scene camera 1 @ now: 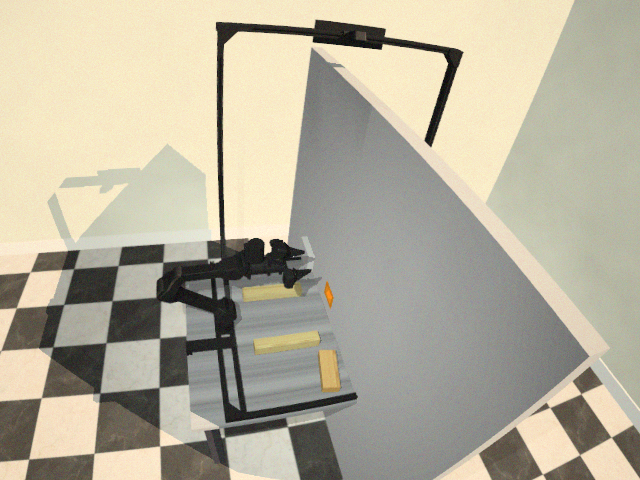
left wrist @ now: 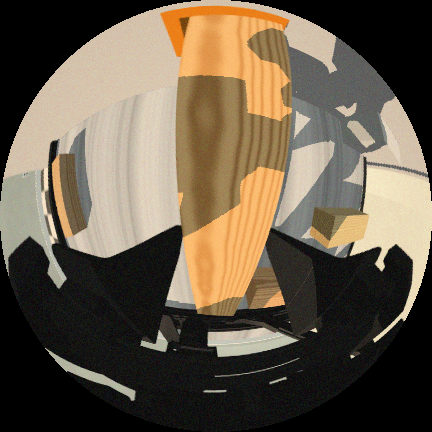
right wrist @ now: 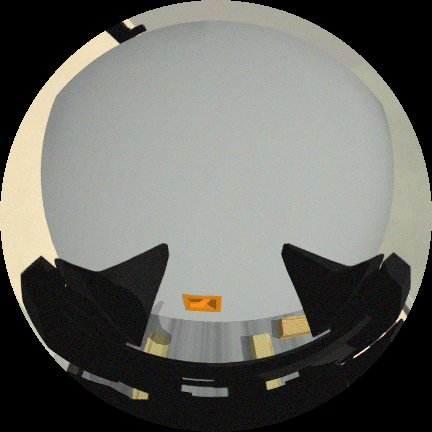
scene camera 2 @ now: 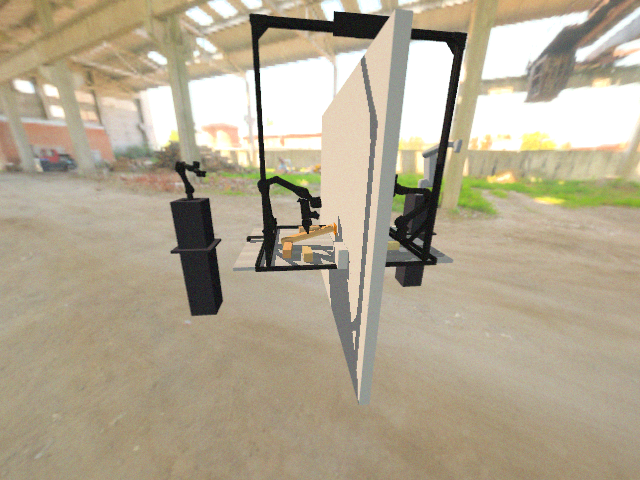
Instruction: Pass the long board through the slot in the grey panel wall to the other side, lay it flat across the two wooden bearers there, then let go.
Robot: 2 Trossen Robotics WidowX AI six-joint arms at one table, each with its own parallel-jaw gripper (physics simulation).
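Frame: origin at the left arm's base, x left, y back, z up, level; metres.
Seen in the pictures: left gripper, fingertip midpoint: (left wrist: pixel 224 232) (scene camera 2: pixel 307 232); right gripper, fingertip midpoint: (scene camera 1: pixel 307 261) (right wrist: pixel 227 250); left arm's base at its link origin: (left wrist: pixel 194 324); right arm's base at its link origin: (scene camera 1: pixel 224 327) (scene camera 2: pixel 400 237).
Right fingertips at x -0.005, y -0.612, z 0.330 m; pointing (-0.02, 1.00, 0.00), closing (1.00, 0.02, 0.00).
Offsets run from my right fingertips to a thing's top centre. "spot": to the spot under its first point.
The long board (scene camera 2: pixel 310 235) (left wrist: pixel 215 150) is held in my left gripper (scene camera 2: pixel 308 230) (left wrist: pixel 224 232), which is shut on it. The board slopes up to the orange-rimmed slot @[spot: dx -0.074, dy +0.131, dz -0.236 m] (scene camera 1: pixel 327 286) (scene camera 2: pixel 335 227) (left wrist: pixel 172 35) (right wrist: pixel 202 309). In the left wrist view its far end overlaps the slot opening; how far it is inside is hidden. No board sticks out on the other side of the grey panel wall (scene camera 1: pixel 387 258) (scene camera 2: pixel 346 155) (right wrist: pixel 215 150). There, my right gripper (scene camera 1: pixel 307 261) (right wrist: pixel 227 250) is open and empty, above and left of the slot. Two pale bearers @[dx -0.152, dy -0.084, dz -0.305 m] (scene camera 1: pixel 271 292) @[dx +0.112, dy -0.074, dz -0.305 m] (scene camera 1: pixel 286 342) (right wrist: pixel 262 346) lie below it.
A darker wooden block @[dx +0.259, dy +0.056, dz -0.311 m] (scene camera 1: pixel 329 370) (right wrist: pixel 295 327) lies near the wall on the bearers' side. On the board's side lie several blocks @[dx -0.173, dy +0.485, dz -0.299 m] (scene camera 2: pixel 287 250) @[dx -0.253, dy +0.376, dz -0.299 m] (scene camera 2: pixel 307 253) @[dx +0.254, dy +0.327, dz -0.305 m] (left wrist: pixel 70 195) (left wrist: pixel 340 225) (left wrist: pixel 265 287). A black frame (scene camera 1: pixel 220 144) (scene camera 2: pixel 260 103) stands around the table.
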